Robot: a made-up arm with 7 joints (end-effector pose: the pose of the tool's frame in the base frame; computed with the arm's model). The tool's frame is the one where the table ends.
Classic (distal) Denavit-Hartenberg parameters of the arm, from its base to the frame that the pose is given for. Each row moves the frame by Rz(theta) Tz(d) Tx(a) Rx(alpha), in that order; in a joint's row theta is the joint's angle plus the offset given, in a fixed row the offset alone. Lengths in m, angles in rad.
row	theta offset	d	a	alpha
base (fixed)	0	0	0	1.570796
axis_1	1.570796	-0.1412	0	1.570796
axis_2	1.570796	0	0	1.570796
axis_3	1.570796	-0.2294	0	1.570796
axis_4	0	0	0	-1.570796
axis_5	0	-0.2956	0	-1.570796
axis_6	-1.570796	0	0	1.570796
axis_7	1.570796	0	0	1.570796
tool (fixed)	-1.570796	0	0	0
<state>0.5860 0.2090 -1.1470 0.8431 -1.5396 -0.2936 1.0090</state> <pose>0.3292 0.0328 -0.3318 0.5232 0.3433 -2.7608</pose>
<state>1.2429 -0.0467 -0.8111 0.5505 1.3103 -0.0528 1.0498</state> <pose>0.4845 0.0067 -0.0523 -1.6058 -1.5164 -0.7194</pose>
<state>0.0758 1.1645 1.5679 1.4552 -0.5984 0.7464 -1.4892</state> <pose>-0.0117 0.4993 0.1652 -2.1672 -0.1297 -1.5664</pose>
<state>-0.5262 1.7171 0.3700 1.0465 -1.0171 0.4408 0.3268</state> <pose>0.2799 0.5011 0.0069 1.8971 0.4542 -1.2167</pose>
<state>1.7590 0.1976 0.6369 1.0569 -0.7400 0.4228 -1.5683</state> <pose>0.2927 0.3649 0.2664 1.3966 -1.0282 2.3558</pose>
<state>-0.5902 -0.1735 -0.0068 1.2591 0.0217 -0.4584 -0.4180</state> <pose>0.0585 0.0841 -0.4182 0.2886 -1.0641 0.4178</pose>
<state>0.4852 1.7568 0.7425 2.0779 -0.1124 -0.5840 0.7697</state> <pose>0.0809 0.1933 0.2547 -1.9466 0.9472 2.1307</pose>
